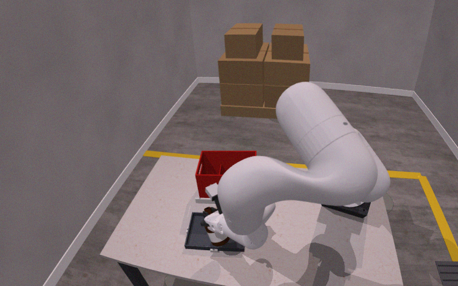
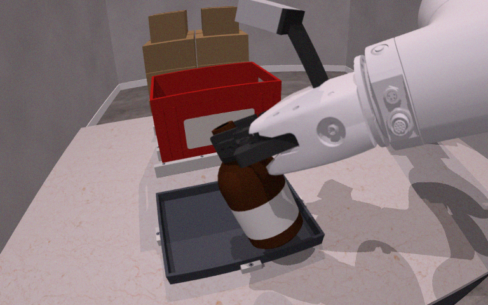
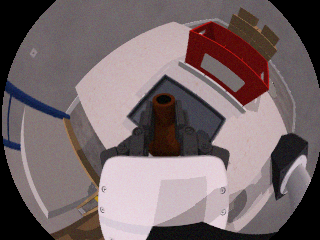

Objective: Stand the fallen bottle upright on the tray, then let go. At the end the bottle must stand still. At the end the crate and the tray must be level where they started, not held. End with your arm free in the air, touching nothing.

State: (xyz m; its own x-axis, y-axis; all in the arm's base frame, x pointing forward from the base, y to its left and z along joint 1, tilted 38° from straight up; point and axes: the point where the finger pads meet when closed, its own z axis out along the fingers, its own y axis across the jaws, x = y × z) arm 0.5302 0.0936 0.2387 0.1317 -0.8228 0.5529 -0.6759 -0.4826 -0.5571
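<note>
Now: the brown bottle 1 cm behind my hand, 1 cm to the left of it and 6 cm below it. The rest, counted from my hand: tray 1 cm ahead, 6 cm to the right, 19 cm below; red crate 1 cm ahead, 34 cm to the right, 12 cm below.
</note>
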